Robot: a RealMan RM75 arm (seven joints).
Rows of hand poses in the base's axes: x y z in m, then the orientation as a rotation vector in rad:
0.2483, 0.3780, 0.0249, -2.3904, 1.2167, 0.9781
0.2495, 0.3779, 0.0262, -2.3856, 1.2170, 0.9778
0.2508, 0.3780, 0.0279, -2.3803, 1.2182, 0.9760
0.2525, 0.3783, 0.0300, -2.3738, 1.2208, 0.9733
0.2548, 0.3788, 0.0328, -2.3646, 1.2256, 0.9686
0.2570, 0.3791, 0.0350, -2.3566, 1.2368, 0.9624
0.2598, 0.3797, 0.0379, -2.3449, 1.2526, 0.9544
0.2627, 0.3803, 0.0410, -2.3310, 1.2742, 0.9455
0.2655, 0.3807, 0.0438, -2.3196, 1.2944, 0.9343
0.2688, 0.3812, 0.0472, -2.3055, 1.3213, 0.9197
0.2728, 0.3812, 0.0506, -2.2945, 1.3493, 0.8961
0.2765, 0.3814, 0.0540, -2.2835, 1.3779, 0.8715
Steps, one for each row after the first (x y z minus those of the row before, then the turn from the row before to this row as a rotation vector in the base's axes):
0.0012, -0.0001, 0.0013, 0.0033, -0.0005, -0.0028
0.0013, 0.0001, 0.0017, 0.0031, -0.0014, -0.0038
0.0017, 0.0003, 0.0021, 0.0032, -0.0018, -0.0053
0.0023, 0.0005, 0.0028, 0.0038, -0.0028, -0.0082
0.0022, 0.0003, 0.0022, -0.0007, -0.0020, -0.0107
0.0028, 0.0006, 0.0029, -0.0008, -0.0023, -0.0151
0.0029, 0.0006, 0.0031, -0.0027, -0.0014, -0.0191
0.0028, 0.0004, 0.0028, -0.0040, -0.0031, -0.0175
0.0033, 0.0005, 0.0034, -0.0064, -0.0036, -0.0226
0.0040, 0.0000, 0.0034, -0.0103, -0.0091, -0.0232
0.0037, 0.0002, 0.0034, -0.0112, -0.0094, -0.0235

